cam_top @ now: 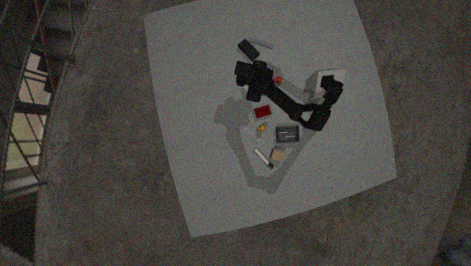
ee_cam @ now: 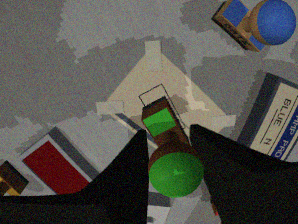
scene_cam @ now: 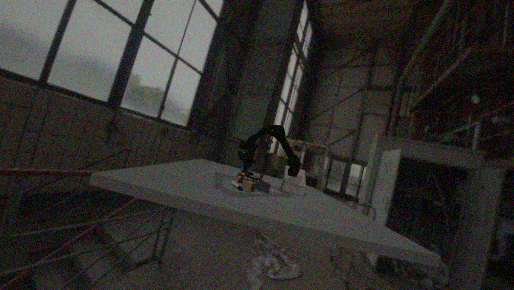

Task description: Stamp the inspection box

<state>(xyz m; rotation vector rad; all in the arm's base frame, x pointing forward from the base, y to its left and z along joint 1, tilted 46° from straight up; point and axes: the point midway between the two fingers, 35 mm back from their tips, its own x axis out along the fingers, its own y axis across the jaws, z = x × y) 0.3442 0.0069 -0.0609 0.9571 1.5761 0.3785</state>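
Right now the cream card is 6 cm below my gripper tip and 1 cm behind it. The rest, counted from my gripper tip: green-knobbed stamp 1 cm below, 1 cm behind; then blue-knobbed stamp 8 cm to the right, 4 cm below, 3 cm ahead; then blue-and-white box 9 cm to the right, 7 cm behind, 4 cm below.
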